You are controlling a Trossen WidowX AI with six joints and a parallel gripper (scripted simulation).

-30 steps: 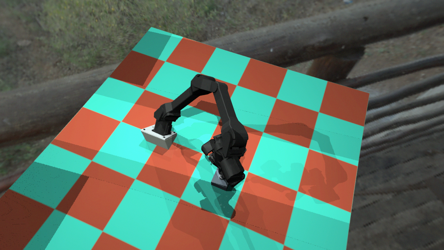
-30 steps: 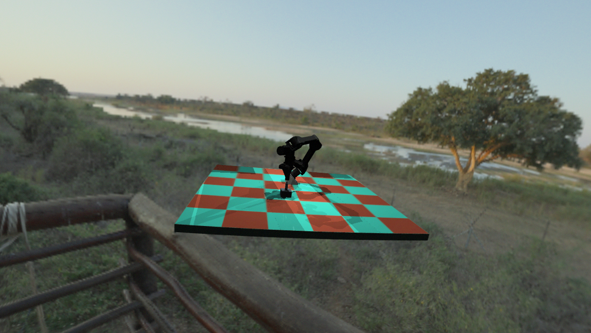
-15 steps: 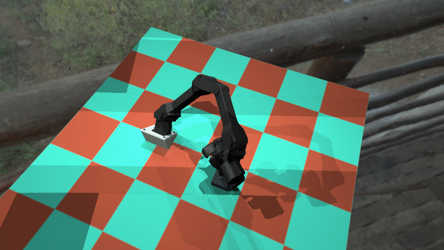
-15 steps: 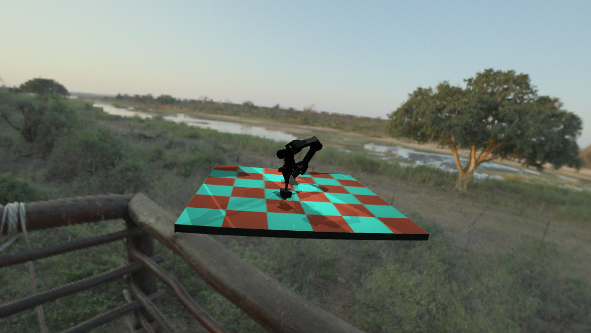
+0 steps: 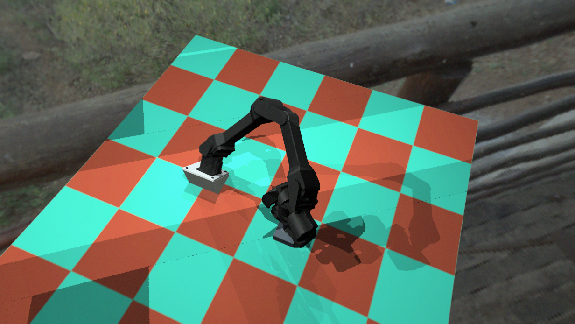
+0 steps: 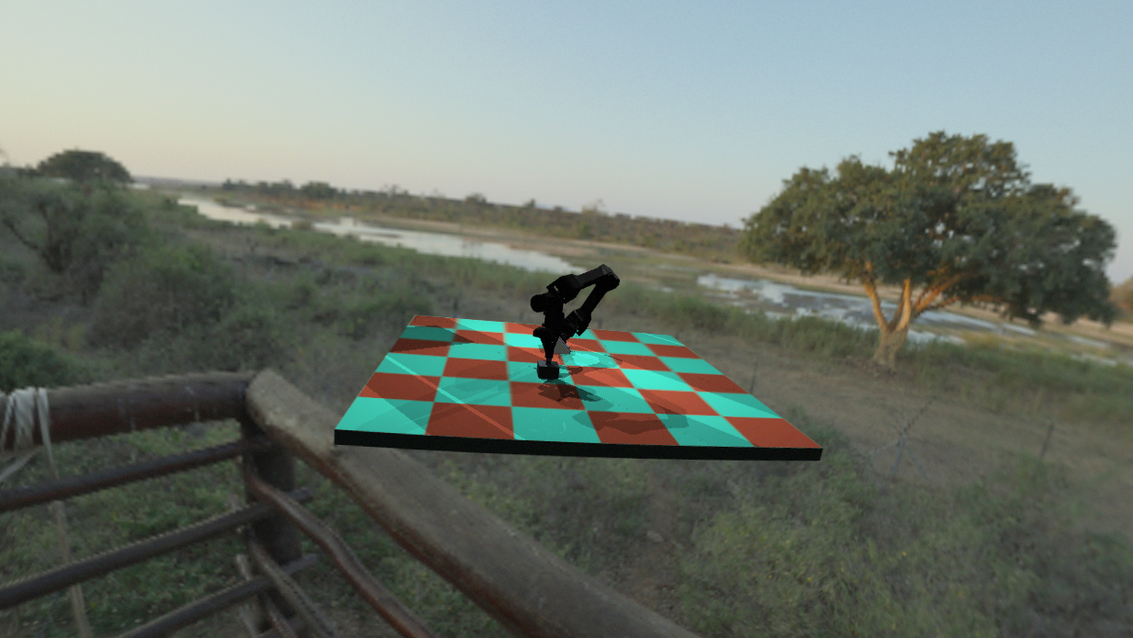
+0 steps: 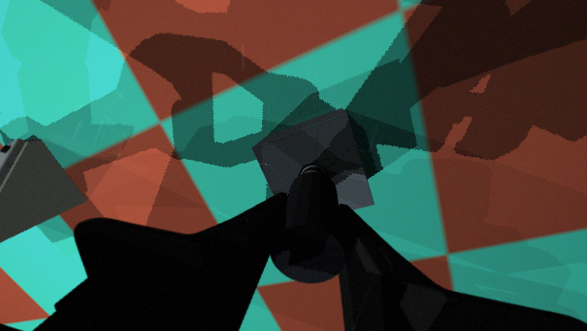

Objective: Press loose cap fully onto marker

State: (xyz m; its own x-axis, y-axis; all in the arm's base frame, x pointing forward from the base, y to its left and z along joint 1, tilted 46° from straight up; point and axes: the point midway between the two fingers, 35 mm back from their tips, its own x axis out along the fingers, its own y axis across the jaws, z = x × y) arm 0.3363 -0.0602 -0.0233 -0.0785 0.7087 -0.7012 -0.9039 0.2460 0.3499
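Right now the grey holder block is 60 mm below my gripper tip. Also, from my gripper tip: marker cap (10 mm above).
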